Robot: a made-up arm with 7 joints. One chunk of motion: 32 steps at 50 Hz.
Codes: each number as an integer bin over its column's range. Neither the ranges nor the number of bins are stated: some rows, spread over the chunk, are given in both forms.
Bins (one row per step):
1: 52 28 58 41 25 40 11
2: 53 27 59 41 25 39 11
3: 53 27 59 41 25 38 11
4: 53 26 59 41 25 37 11
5: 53 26 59 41 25 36 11
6: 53 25 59 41 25 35 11
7: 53 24 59 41 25 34 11
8: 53 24 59 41 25 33 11
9: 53 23 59 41 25 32 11
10: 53 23 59 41 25 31 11
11: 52 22 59 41 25 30 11
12: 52 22 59 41 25 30 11
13: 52 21 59 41 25 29 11
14: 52 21 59 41 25 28 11
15: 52 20 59 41 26 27 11
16: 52 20 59 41 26 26 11
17: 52 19 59 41 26 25 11
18: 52 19 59 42 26 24 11
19: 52 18 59 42 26 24 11
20: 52 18 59 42 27 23 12
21: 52 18 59 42 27 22 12
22: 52 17 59 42 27 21 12
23: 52 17 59 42 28 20 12
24: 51 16 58 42 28 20 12
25: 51 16 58 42 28 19 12
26: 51 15 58 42 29 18 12
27: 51 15 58 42 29 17 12
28: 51 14 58 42 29 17 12
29: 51 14 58 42 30 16 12
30: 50 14 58 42 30 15 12
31: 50 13 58 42 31 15 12
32: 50 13 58 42 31 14 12
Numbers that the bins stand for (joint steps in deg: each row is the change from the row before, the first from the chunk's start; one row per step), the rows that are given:
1: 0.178 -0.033 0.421 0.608 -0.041 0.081 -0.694
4: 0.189 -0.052 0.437 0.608 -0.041 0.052 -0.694
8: 0.189 -0.071 0.437 0.608 -0.041 0.014 -0.694
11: 0.178 -0.090 0.437 0.608 -0.041 -0.014 -0.694
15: 0.178 -0.110 0.437 0.608 -0.035 -0.043 -0.694
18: 0.178 -0.119 0.437 0.667 -0.035 -0.071 -0.694
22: 0.178 -0.138 0.437 0.667 -0.029 -0.100 -0.648
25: 0.167 -0.148 0.421 0.667 -0.022 -0.119 -0.648
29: 0.167 -0.167 0.421 0.667 -0.010 -0.148 -0.648
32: 0.156 -0.176 0.421 0.667 -0.003 -0.167 -0.648
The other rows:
2: 0.189 -0.043 0.437 0.608 -0.041 0.071 -0.694
3: 0.189 -0.043 0.437 0.608 -0.041 0.062 -0.694
5: 0.189 -0.052 0.437 0.608 -0.041 0.043 -0.694
6: 0.189 -0.062 0.437 0.608 -0.041 0.033 -0.694
7: 0.189 -0.071 0.437 0.608 -0.041 0.024 -0.694
9: 0.189 -0.081 0.437 0.608 -0.041 0.005 -0.694
10: 0.189 -0.081 0.437 0.608 -0.041 -0.005 -0.694
12: 0.178 -0.090 0.437 0.608 -0.041 -0.014 -0.694
13: 0.178 -0.100 0.437 0.608 -0.041 -0.024 -0.694
14: 0.178 -0.100 0.437 0.608 -0.041 -0.033 -0.694
16: 0.178 -0.110 0.437 0.608 -0.035 -0.052 -0.694
17: 0.178 -0.119 0.437 0.608 -0.035 -0.062 -0.694
19: 0.178 -0.129 0.437 0.667 -0.035 -0.071 -0.694
20: 0.178 -0.129 0.437 0.667 -0.029 -0.081 -0.648
21: 0.178 -0.129 0.437 0.667 -0.029 -0.090 -0.648
23: 0.178 -0.138 0.437 0.667 -0.022 -0.110 -0.648
24: 0.167 -0.148 0.421 0.667 -0.022 -0.110 -0.648
26: 0.167 -0.157 0.421 0.667 -0.016 -0.129 -0.648
27: 0.167 -0.157 0.421 0.667 -0.016 -0.138 -0.648
28: 0.167 -0.167 0.421 0.667 -0.016 -0.138 -0.648
30: 0.156 -0.167 0.421 0.667 -0.010 -0.157 -0.648
31: 0.156 -0.176 0.421 0.667 -0.003 -0.157 -0.648

